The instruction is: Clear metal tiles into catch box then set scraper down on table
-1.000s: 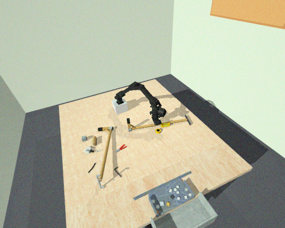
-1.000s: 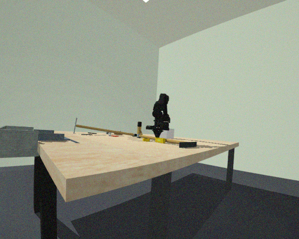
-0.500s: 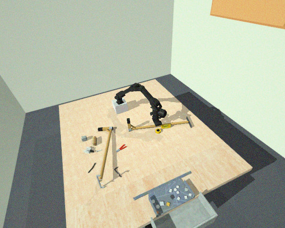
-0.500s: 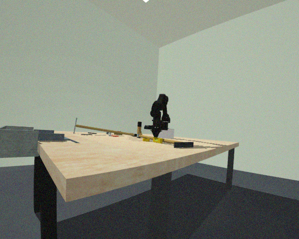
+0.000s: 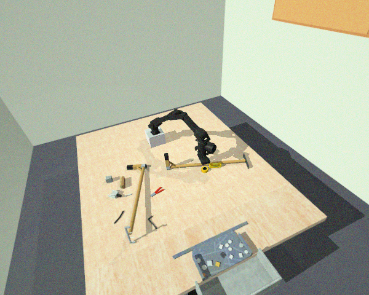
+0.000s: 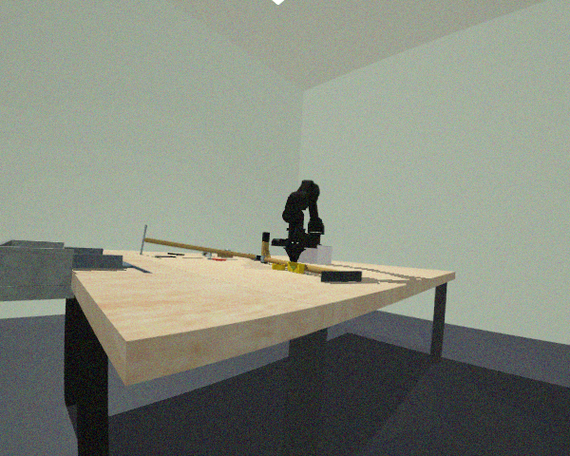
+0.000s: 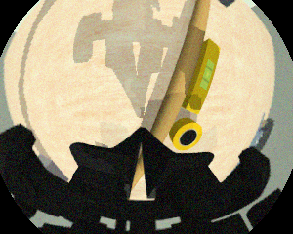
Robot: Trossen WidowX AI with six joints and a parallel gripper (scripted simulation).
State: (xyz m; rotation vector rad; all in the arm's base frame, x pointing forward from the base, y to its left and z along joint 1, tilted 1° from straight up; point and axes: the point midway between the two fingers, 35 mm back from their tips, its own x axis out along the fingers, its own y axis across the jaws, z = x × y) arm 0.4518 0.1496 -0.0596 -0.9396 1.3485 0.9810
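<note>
My gripper tip is 3 cm short of the long scraper, 1 cm to the right of it and 5 cm below it. The rest, counted from my gripper tip: yellow spirit level: 9 cm ahead, 6 cm to the left, 1 cm above; then yellow tape roll: 6 cm ahead, 3 cm to the right; then long wooden-handled tool: 2 cm behind, 56 cm to the right, 3 cm above.
</note>
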